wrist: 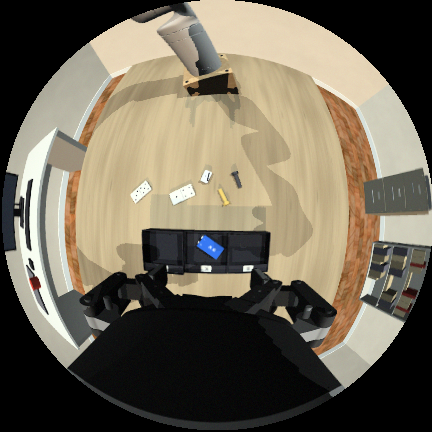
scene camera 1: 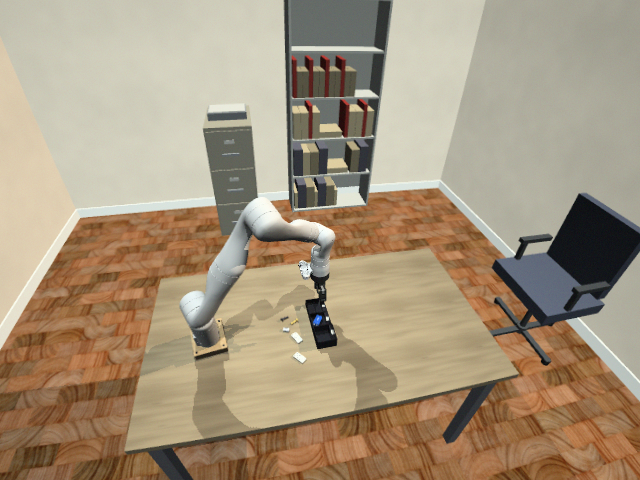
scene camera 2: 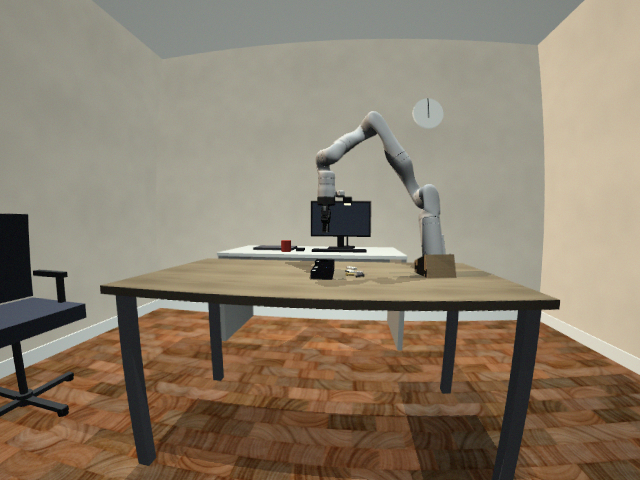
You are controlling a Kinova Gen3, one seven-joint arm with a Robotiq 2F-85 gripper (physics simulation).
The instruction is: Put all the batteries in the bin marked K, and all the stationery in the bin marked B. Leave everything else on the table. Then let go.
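Frame: origin at the arm's base, x up, y ahead, z left, level; centimetres.
Where they show: gripper, fingertip midpoint: (wrist: 208, 276) (scene camera 1: 319, 296) (scene camera 2: 325, 232); arm's base, link origin: (wrist: 204, 66) (scene camera 1: 208, 336) (scene camera 2: 433, 257).
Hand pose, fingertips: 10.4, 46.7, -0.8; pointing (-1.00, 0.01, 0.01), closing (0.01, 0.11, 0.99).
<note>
Things, the pixels of their top centre, and the offset from my fingertips, as dx, dy, dz.
- blue battery, top centre: (wrist: 209, 246) (scene camera 1: 317, 319) -15.1, -0.3, +0.0
- black three-part bin tray, top centre: (wrist: 205, 254) (scene camera 2: 323, 262) (scene camera 1: 320, 317) -13.0, +0.8, -0.7
- small white block with a dark strip, top centre: (wrist: 205, 175) (scene camera 1: 286, 329) -16.5, -14.6, +0.1
- yellow bolt, top centre: (wrist: 223, 196) (scene camera 1: 294, 320) -16.3, -10.1, +3.4
- dark bolt, top centre: (wrist: 237, 178) (scene camera 1: 284, 317) -16.3, -13.7, +6.6
- farther, top centre: (wrist: 139, 191) (scene camera 1: 299, 357) -16.9, -12.6, -14.9
A blue battery (scene camera 1: 317, 320) (wrist: 210, 247) lies at a slant in the middle compartment of the black three-part bin tray (scene camera 1: 325, 341) (scene camera 2: 322, 271) (wrist: 184, 252). Each compartment has a white label on its edge; the letters are too small to read. My gripper (scene camera 1: 322, 298) (scene camera 2: 325, 230) (wrist: 208, 276) is open and empty, above the tray, with its fingers wide apart in the wrist view. A small white block with a dark strip (scene camera 1: 285, 329) (wrist: 206, 176), perhaps a sharpener, lies on the table between the tray and the arm's base.
Near the block lie a yellow bolt (scene camera 1: 294, 321) (wrist: 223, 196), a dark bolt (scene camera 1: 284, 318) (wrist: 236, 179) and two white dominoes, one nearer the tray (scene camera 1: 296, 337) (wrist: 182, 194) and one farther (scene camera 1: 299, 357) (wrist: 140, 191). The arm's wooden base block (scene camera 1: 210, 347) (scene camera 2: 439, 266) stands on the table.
</note>
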